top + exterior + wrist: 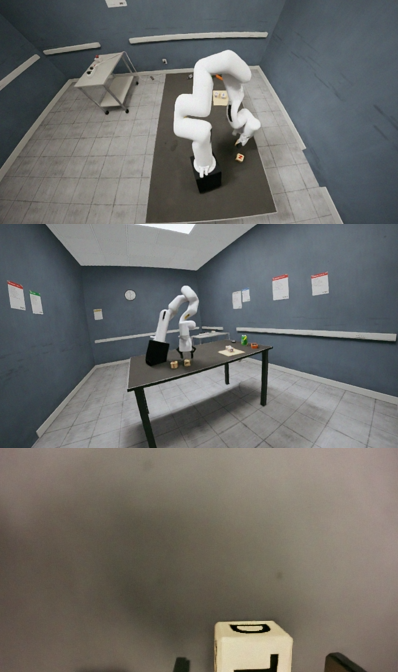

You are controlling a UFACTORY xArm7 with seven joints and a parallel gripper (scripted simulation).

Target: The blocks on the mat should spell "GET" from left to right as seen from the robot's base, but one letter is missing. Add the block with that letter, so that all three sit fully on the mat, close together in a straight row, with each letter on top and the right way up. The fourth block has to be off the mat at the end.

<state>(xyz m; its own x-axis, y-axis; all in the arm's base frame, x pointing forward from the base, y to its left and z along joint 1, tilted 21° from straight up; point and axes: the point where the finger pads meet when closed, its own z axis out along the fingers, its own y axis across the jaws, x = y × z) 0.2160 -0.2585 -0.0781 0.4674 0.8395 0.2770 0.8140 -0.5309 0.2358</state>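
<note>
The T block lies 50 mm below my hand. From my hand the other things lie so: N block: 110 mm behind, 50 mm below, 10 mm to the left; then beige mat: 490 mm ahead, 90 mm to the left, 70 mm below; then green can: 800 mm ahead, 230 mm to the left, 10 mm below.
</note>
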